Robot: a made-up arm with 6 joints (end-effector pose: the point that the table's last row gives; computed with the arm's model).
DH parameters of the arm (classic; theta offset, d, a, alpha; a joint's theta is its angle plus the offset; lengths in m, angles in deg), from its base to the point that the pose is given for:
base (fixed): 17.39 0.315 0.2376 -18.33
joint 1: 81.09 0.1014 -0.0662 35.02
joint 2: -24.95 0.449 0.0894 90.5
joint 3: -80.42 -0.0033 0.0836 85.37
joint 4: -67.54 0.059 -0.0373 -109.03
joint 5: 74.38 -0.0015 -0.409 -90
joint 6: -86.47 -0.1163 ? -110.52
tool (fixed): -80.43 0.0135 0 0
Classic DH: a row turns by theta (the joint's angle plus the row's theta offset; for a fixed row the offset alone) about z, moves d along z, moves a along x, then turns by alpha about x.
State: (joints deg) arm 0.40 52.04 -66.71 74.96 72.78 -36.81
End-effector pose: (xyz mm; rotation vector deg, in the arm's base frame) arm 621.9 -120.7 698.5 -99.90 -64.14 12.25
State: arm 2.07 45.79 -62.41 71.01 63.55 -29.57
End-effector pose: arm 623.1 -133.2 742.9 -100.06 -67.20 15.16
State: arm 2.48 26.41 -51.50 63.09 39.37 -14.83
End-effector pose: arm 582.7 -161.0 872.3 -107.38 -69.14 21.46
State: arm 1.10 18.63 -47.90 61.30 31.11 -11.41
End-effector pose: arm 551.5 -167.8 918.4 -112.62 -67.37 22.32
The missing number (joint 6, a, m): -0.0433
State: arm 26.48 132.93 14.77 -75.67 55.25 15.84
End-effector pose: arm 720.1 315.7 600.6 55.84 -30.34 -159.00
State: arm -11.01 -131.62 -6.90 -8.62 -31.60 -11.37
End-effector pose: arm 61.3 335.6 832.0 -121.17 84.57 -65.30
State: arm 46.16 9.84 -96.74 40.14 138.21 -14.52
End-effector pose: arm 225.8 76.4 790.5 -126.01 -38.37 -20.49
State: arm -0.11 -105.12 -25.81 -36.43 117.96 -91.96
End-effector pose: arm 732.3 258.4 604.5 79.02 149.00 -39.21
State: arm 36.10 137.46 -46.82 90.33 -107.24 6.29
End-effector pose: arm 617.5 196.5 1100.3 -72.84 122.67 60.84
